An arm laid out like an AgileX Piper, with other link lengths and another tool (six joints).
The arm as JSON. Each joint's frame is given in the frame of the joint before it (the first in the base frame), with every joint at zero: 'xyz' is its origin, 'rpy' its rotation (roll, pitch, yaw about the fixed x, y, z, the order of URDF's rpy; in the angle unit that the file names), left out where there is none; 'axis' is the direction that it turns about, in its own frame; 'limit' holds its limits. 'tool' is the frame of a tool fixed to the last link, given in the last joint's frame.
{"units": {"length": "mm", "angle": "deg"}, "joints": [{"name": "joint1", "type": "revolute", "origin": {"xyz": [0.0, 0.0, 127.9]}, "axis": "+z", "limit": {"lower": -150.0, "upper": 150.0}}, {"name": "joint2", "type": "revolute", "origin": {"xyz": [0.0, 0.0, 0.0]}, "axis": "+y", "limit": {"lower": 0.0, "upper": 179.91}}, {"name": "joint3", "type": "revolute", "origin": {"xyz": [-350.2, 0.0, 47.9]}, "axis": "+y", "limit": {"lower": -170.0, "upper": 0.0}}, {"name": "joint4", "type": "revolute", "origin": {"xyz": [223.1, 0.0, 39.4]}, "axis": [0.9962, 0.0, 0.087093], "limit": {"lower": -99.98, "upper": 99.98}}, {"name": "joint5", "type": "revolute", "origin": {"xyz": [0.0, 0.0, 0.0]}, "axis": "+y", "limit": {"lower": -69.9, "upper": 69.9}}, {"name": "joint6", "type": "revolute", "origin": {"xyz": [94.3, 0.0, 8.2]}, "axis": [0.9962, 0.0, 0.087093], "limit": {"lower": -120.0, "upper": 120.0}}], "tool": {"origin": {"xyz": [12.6, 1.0, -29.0], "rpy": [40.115, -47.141, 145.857]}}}
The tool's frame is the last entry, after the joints.
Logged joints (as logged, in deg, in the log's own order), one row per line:
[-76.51, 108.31, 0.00, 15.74, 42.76, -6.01]
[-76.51, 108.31, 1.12, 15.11, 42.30, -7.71]
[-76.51, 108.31, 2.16, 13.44, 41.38, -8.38]
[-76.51, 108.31, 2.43, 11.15, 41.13, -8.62]
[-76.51, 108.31, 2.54, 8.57, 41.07, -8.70]
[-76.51, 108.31, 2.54, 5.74, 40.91, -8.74]
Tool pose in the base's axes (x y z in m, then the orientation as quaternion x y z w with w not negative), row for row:
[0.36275, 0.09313, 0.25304, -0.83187, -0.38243, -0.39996, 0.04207]
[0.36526, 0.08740, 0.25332, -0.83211, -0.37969, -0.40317, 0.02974]
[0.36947, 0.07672, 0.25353, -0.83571, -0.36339, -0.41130, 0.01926]
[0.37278, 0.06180, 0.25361, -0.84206, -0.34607, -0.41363, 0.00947]
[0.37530, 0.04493, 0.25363, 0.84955, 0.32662, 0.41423, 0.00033]
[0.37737, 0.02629, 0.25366, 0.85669, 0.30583, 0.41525, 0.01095]
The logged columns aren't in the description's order. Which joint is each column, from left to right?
Columns, left to right: joint3, joint2, joint6, joint1, joint5, joint4.
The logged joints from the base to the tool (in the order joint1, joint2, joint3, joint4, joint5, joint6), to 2 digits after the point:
[15.74, 108.31, -76.51, -6.01, 42.76, 0.00]
[15.11, 108.31, -76.51, -7.71, 42.30, 1.12]
[13.44, 108.31, -76.51, -8.38, 41.38, 2.16]
[11.15, 108.31, -76.51, -8.62, 41.13, 2.43]
[8.57, 108.31, -76.51, -8.70, 41.07, 2.54]
[5.74, 108.31, -76.51, -8.74, 40.91, 2.54]

